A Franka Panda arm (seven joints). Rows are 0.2 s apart.
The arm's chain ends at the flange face. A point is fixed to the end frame.
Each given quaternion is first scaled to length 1.
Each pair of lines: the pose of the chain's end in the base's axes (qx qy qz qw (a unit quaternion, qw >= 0); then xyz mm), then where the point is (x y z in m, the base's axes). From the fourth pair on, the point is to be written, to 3 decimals.
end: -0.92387, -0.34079, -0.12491, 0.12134, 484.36, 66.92, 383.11
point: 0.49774 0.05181 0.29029
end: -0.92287, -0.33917, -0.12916, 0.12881, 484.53, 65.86, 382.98
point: 0.49814 0.05234 0.28994
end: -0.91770, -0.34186, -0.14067, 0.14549, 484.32, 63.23, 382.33
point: 0.49916 0.05351 0.28901
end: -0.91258, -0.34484, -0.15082, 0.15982, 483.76, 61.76, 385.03
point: 0.500 0.055 0.292
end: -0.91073, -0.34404, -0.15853, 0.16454, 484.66, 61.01, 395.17
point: 0.502 0.056 0.302
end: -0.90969, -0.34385, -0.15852, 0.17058, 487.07, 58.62, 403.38
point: 0.504 0.055 0.310
